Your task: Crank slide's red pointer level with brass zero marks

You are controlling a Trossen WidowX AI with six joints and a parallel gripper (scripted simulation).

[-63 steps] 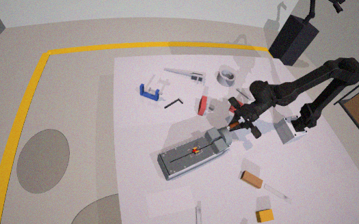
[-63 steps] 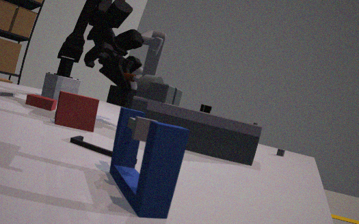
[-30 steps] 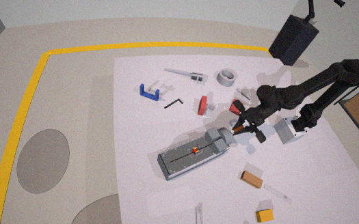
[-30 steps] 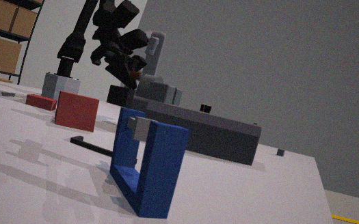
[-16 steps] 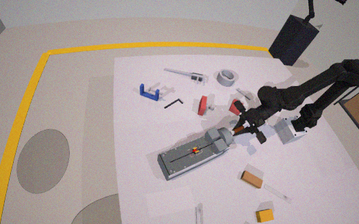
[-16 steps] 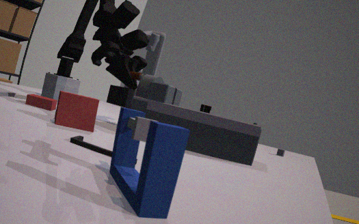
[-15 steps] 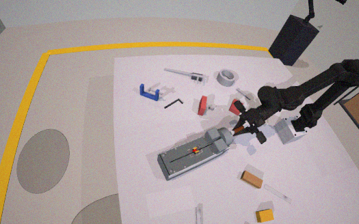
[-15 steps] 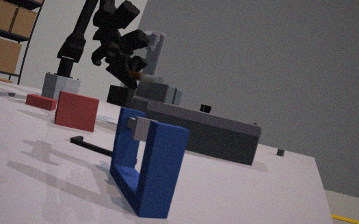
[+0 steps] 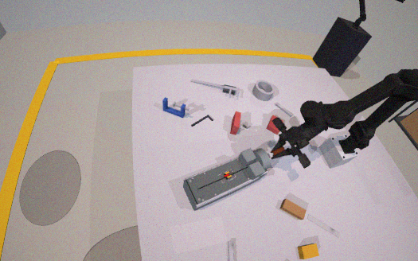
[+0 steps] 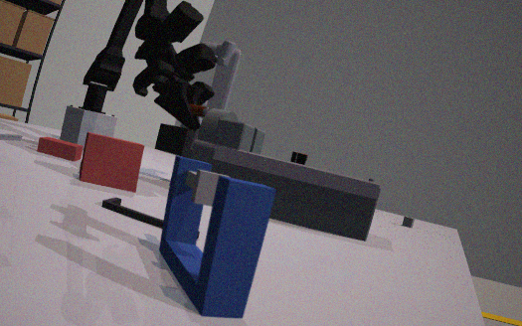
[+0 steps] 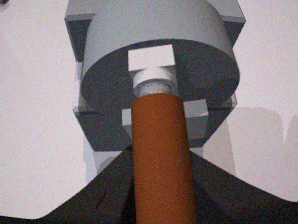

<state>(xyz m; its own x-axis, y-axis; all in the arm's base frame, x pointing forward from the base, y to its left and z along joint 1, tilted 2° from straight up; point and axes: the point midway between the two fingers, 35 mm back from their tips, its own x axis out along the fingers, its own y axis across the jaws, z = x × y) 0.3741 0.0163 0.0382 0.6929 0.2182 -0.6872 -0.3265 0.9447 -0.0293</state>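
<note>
Right now the crank handle is 30 mm above my gripper tip, 20 mm behind it and 10 mm to the right of it. Also, from my gripper tip: tan block (180 mm to the left, 80 mm below, 80 mm behind); red pointer (160 mm ahead, 50 mm to the left, 10 mm below); black hex key (220 mm to the right, 190 mm ahead, 90 mm below).
</note>
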